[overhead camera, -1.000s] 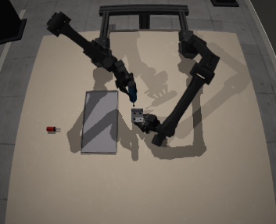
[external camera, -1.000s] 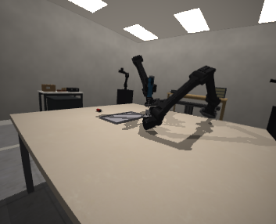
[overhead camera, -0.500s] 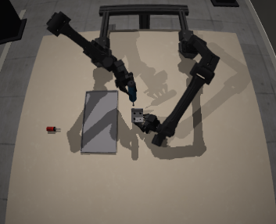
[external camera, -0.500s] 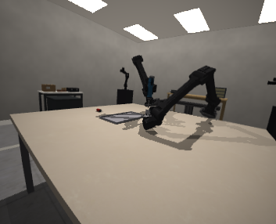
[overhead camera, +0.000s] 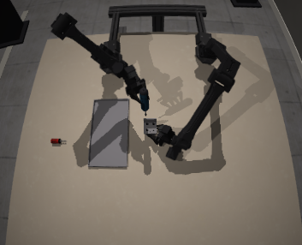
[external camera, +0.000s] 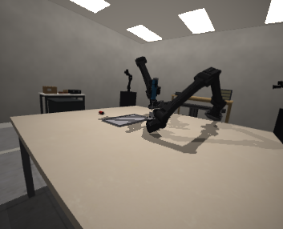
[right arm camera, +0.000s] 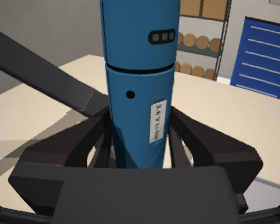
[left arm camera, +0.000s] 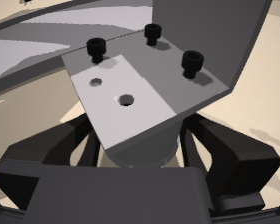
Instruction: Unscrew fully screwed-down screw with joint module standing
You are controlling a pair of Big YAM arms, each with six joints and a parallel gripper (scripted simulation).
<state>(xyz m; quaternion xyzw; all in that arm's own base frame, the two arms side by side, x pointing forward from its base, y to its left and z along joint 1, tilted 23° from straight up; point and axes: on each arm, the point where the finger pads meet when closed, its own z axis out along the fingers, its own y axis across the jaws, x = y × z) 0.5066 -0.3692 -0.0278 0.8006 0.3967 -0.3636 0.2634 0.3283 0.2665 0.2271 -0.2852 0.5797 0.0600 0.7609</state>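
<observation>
The joint module lies 1 cm above my left hand. Round my left hand: grey bracket 5 cm above; then flat grey tray 24 cm to the right, 3 cm behind, 2 cm below; then red-handled tool 55 cm to the right, 1 cm below.
</observation>
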